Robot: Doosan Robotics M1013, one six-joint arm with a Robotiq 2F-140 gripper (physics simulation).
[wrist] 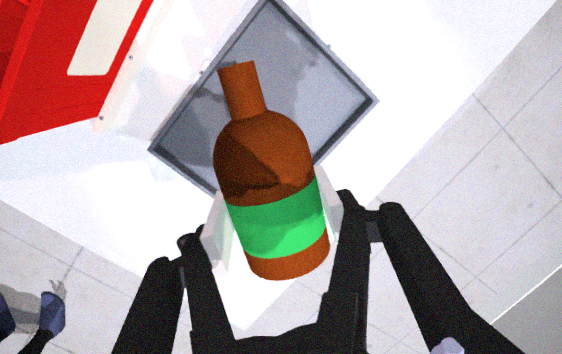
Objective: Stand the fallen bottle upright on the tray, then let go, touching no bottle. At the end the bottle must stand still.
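Note:
A brown bottle with a green label band is held in the middle of the wrist view, its neck pointing to the upper left of the picture and its base toward the gripper. My gripper is shut on the bottle, with one pale pad on each side of the green band. The grey tray lies below and beyond the bottle, which hangs above it, apart from it. The bottle hides part of the tray's near rim.
A red box with a pale panel stands at the upper left, beside the tray. The white table ends at the right and lower left, where the tiled floor shows. A blue shoe-like shape is at the lower left.

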